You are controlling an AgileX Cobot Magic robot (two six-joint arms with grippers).
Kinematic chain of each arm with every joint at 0, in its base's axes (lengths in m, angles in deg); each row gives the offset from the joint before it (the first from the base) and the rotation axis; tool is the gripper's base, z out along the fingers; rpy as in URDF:
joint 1: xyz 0 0 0.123 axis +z
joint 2: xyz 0 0 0 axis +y
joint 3: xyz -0.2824 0 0.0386 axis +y
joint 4: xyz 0.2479 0 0.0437 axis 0.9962 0 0.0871
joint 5: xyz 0 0 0 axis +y
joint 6: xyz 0.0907 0 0.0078 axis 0.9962 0 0.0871
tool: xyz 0 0 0 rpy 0 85 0
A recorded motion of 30 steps. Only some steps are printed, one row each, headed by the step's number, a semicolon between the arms.
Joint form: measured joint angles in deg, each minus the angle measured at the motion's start. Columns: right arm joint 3, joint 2, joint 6, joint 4, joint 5, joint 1; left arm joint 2, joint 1, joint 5, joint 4, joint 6, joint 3.
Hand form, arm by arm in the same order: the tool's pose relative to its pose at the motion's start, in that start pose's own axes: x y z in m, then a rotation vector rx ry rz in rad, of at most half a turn. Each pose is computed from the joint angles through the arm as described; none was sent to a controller.
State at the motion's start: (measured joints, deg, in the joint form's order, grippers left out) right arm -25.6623 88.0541 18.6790 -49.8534 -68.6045 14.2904; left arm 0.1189 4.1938 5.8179 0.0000 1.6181 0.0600
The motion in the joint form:
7: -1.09 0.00 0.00 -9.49 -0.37 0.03; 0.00 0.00 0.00 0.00 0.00 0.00
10: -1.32 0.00 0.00 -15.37 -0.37 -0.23; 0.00 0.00 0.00 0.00 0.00 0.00
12: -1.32 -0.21 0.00 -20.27 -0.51 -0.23; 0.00 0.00 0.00 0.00 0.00 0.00
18: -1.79 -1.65 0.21 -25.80 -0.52 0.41; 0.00 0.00 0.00 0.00 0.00 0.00
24: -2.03 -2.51 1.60 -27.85 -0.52 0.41; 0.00 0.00 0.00 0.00 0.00 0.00
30: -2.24 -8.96 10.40 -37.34 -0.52 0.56; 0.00 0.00 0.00 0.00 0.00 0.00
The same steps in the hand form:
7: 0.0007 0.0103 0.0017 -0.1471 0.0310 -0.0744; 0.0000 0.0000 0.0000 0.0000 0.0000 0.0000
10: 0.0035 0.0165 0.0001 -0.2323 0.0606 -0.1151; 0.0000 0.0000 0.0000 0.0000 0.0000 0.0000
12: 0.0056 0.0229 -0.0021 -0.3078 0.0826 -0.1491; 0.0000 0.0000 0.0000 0.0000 0.0000 0.0000
18: 0.0018 0.0315 -0.0039 -0.3979 0.0928 -0.2093; 0.0000 0.0000 0.0000 0.0000 0.0000 0.0000
24: -0.0008 0.0337 -0.0053 -0.4244 0.0992 -0.2151; 0.0000 0.0000 0.0000 0.0000 0.0000 0.0000
30: -0.0178 0.0482 -0.0178 -0.5331 0.1409 -0.2308; 0.0000 0.0000 0.0000 0.0000 0.0000 0.0000

